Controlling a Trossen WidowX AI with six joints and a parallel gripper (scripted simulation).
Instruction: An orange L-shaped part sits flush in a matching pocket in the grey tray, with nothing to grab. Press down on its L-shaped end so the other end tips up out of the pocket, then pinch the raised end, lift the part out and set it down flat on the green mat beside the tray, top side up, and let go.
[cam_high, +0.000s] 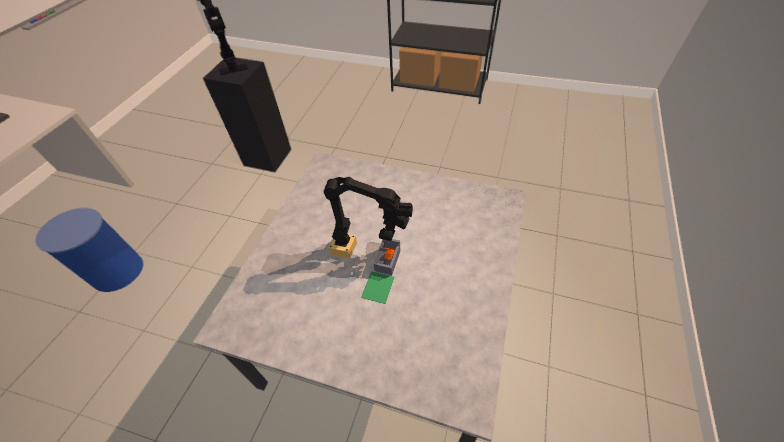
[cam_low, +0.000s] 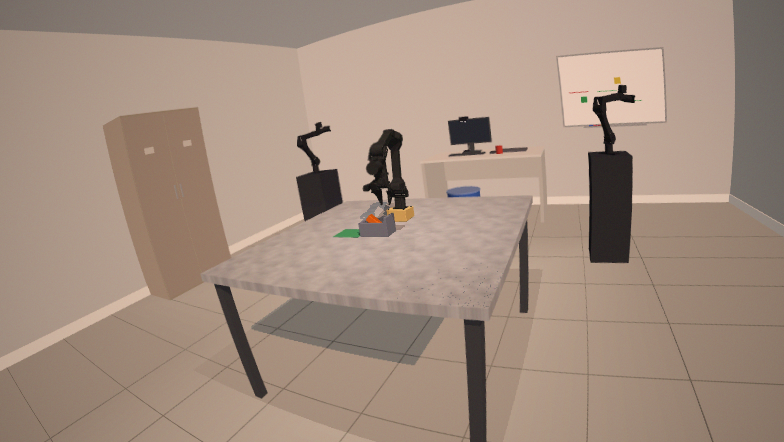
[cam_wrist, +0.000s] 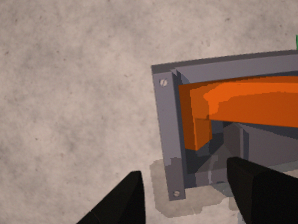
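My gripper tip is 100 mm above the orange L-shaped part, 40 mm to the left of it and 10 mm past it. From my gripper tip the other things lie so: green mat (220 mm to the right, 160 mm below).
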